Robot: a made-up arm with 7 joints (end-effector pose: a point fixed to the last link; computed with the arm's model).
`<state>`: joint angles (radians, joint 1 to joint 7).
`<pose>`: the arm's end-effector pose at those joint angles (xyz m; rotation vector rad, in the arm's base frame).
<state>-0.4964 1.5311 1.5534 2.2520 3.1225 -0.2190 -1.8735</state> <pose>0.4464 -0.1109 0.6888 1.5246 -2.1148 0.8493</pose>
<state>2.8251 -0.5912 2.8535 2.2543 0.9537 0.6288 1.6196</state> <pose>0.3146 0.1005 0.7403 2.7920 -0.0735 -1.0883</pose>
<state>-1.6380 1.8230 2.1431 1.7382 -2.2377 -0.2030 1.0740</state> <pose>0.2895 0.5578 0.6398 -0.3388 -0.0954 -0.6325</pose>
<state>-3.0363 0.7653 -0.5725 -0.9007 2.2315 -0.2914 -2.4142</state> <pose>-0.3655 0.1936 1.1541 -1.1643 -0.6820 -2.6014</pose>
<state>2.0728 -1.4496 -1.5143 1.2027 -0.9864 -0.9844 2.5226</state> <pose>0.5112 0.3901 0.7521 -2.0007 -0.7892 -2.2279</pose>
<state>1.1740 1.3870 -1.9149 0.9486 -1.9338 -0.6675 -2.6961</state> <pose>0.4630 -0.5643 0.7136 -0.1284 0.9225 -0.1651</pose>
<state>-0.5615 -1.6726 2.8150 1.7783 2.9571 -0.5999 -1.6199</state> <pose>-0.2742 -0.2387 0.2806 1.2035 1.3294 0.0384</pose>
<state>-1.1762 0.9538 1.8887 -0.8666 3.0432 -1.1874 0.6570</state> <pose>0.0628 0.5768 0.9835 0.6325 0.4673 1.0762</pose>
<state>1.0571 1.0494 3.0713 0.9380 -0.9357 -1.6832 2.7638</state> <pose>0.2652 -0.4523 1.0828 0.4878 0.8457 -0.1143</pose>
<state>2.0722 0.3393 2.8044 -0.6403 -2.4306 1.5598 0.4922</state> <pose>-0.0962 -0.3653 1.0957 1.0501 2.0318 -1.8842</pose>
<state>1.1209 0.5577 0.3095 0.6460 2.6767 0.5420 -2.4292</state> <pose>0.1109 -0.5794 1.1214 -0.2803 -0.0712 -1.9348</pose>
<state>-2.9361 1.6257 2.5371 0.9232 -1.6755 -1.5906 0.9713</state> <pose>-0.6618 0.2420 0.7619 1.3459 -1.2005 0.5678</pose>
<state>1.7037 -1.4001 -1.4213 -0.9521 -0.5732 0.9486 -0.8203</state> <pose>-0.1052 0.6109 0.6389 -1.1129 0.2778 0.9841</pose>
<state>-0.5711 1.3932 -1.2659 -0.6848 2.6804 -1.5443 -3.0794</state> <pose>0.6743 0.2236 0.6895 0.4948 1.1886 1.7467</pose>
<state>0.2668 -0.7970 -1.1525 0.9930 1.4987 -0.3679 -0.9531</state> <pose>-0.1844 0.2773 1.1393 -0.9531 -0.9849 0.4456</pose>
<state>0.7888 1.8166 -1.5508 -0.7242 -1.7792 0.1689 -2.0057</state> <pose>0.2813 -0.6328 0.3910 -0.4976 1.3250 -1.8765</pose>
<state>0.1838 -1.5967 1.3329 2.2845 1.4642 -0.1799 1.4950</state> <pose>-0.2936 -0.2449 0.6033 -1.2327 0.8416 -1.7993</pose>
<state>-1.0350 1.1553 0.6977 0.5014 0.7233 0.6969 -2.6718</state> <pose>0.5453 0.5311 0.7566 1.2068 0.8619 0.2284</pose>
